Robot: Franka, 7 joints.
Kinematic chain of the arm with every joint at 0, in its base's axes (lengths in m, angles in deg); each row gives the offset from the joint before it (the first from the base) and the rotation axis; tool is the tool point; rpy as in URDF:
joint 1: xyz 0 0 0.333 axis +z
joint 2: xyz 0 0 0 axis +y
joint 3: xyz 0 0 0.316 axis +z
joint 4: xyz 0.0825 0 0 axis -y
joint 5: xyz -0.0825 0 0.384 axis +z
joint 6: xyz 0 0 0 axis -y
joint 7: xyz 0.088 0 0 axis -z
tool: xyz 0 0 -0.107 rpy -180 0 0
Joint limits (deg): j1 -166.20..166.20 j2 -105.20..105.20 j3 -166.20..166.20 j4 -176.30..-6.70 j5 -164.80..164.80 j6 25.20..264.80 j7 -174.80..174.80
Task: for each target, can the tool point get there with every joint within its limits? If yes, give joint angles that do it. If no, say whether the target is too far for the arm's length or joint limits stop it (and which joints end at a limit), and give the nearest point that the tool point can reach.
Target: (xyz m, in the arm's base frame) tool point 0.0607 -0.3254 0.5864
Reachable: yes | joints 44.53 65.73 -135.26 -161.80 10.73 195.24 119.47
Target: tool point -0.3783 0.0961 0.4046
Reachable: yes | joints 63.70 29.97 125.79 -148.37 -93.88 58.28 102.92
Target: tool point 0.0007 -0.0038 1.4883
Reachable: no: too far | nearest point 0.0005 -0.0028 1.1909 | short by 0.297 m
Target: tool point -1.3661 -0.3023 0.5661
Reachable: no: too far | nearest point -0.8262 -0.1828 0.4740 | short by 0.561 m
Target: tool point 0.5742 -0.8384 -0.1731
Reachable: no: too far | nearest point 0.4339 -0.6336 -0.0495 | short by 0.277 m
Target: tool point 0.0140 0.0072 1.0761
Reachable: yes | joints 19.98 8.19 109.86 -20.17 -37.52 232.78 -19.52
